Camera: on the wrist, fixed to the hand. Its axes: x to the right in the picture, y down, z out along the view.
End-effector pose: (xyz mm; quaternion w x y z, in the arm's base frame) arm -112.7 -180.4 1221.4 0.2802 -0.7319 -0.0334 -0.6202
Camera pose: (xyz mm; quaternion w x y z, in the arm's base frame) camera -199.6 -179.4 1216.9 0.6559 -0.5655 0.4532 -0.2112
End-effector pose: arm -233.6 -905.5 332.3 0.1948 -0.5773 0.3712 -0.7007
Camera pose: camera -295.1 -844.1 336.8 0.6651 -0.1793 0.6353 -0.3491
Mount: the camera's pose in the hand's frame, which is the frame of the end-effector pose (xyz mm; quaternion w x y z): -24.3 -33.6 -76.5 0.7135 0.0335 -0.0472 0.6982
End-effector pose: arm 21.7 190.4 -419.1 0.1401 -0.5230 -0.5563 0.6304
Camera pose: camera 80.5 225.9 -365.7 0.3489 0.7271 0.0173 -0.5909
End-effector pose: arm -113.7 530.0 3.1 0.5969 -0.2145 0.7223 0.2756
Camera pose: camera -144.4 454.1 32.5 0.2748 0.3843 0.6462 0.5994
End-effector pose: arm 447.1 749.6 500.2 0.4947 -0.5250 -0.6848 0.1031
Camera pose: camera 485.5 686.3 546.0 0.2663 -0.8313 -0.1420 0.4667
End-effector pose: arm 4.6 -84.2 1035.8 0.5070 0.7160 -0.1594 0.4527
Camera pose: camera -22.6 -8.6 1002.4 0.0142 0.4379 -0.6224 0.6485
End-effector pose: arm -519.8 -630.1 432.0 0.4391 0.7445 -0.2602 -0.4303
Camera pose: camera -465.0 -562.5 431.2 0.5765 0.3440 -0.7407 -0.0269
